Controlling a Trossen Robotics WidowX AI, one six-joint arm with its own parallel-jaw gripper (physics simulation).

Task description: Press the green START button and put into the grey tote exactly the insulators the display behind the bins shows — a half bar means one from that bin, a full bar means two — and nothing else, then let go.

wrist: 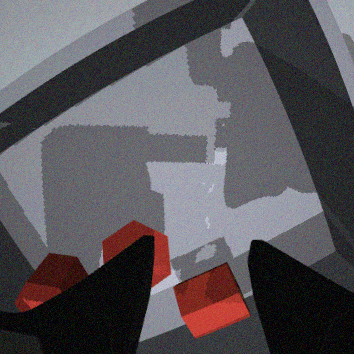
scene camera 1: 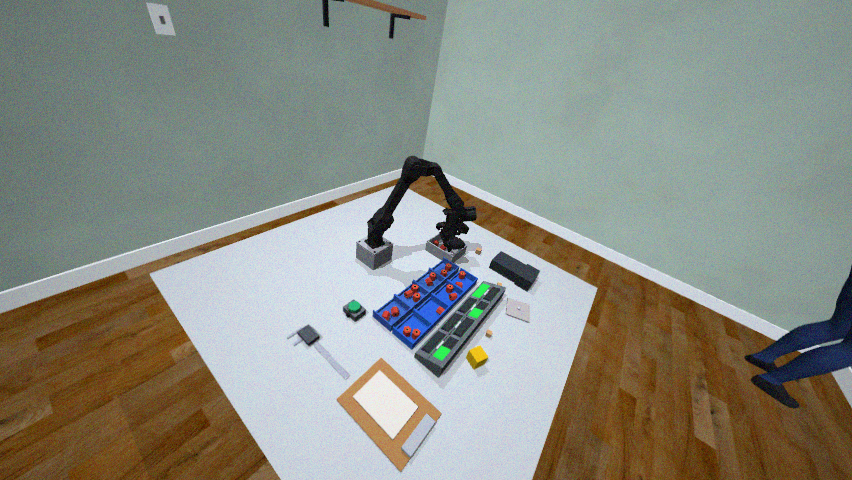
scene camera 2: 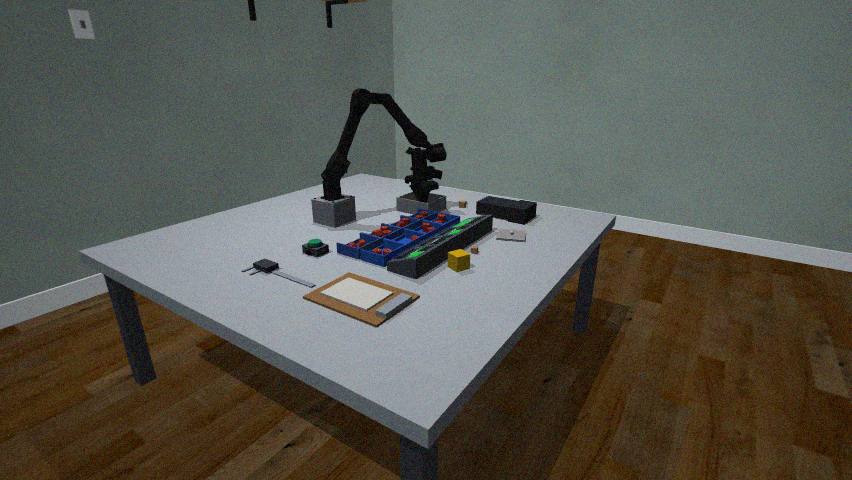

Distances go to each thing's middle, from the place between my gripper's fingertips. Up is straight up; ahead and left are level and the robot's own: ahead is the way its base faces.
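The grey tote (wrist: 214, 130) is 1 cm to the left of my hand and 1 cm behind it. As for the black box (scene camera 2: 521, 212), I find it 17 cm to the left of my hand and 27 cm ahead of it.
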